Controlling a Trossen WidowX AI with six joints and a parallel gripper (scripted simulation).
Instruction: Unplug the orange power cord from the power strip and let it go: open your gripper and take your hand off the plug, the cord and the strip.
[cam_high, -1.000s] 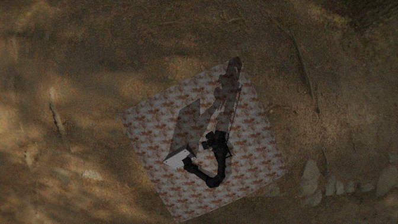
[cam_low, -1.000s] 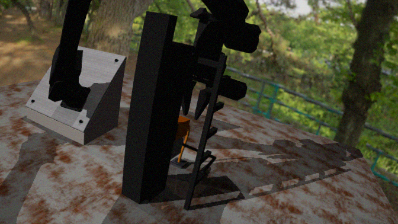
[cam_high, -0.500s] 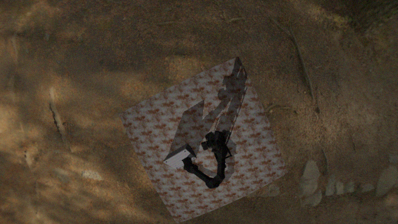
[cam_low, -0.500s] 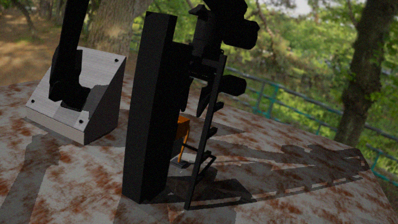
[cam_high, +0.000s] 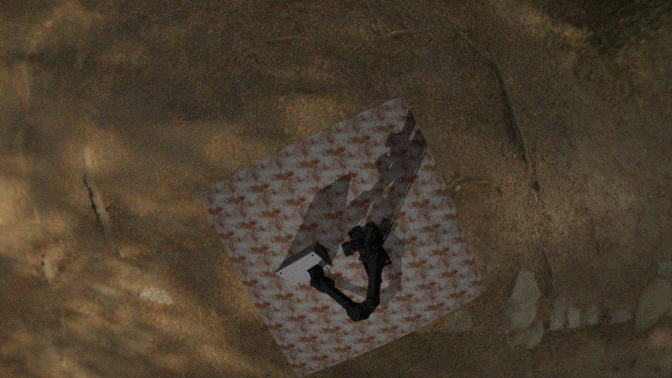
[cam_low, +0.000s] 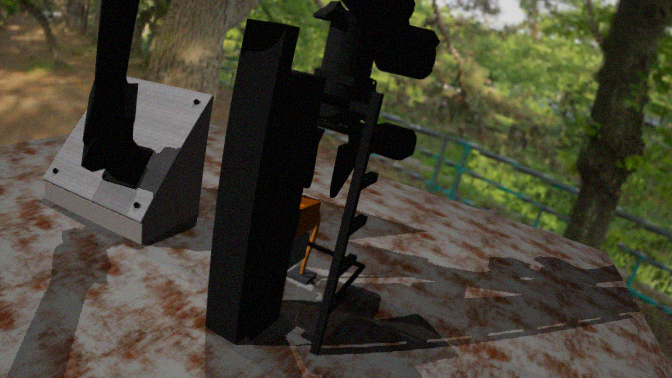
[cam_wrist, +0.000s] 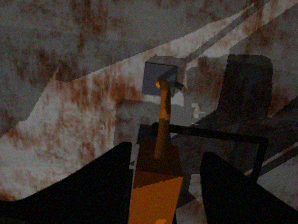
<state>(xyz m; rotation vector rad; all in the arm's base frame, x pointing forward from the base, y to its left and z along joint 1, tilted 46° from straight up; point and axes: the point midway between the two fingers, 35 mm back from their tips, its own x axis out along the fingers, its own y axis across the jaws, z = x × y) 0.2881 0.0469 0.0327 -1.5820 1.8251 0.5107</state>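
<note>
The orange plug lies 1 cm behind my gripper tip, 5 cm to the right of it and 1 cm below it.
</note>
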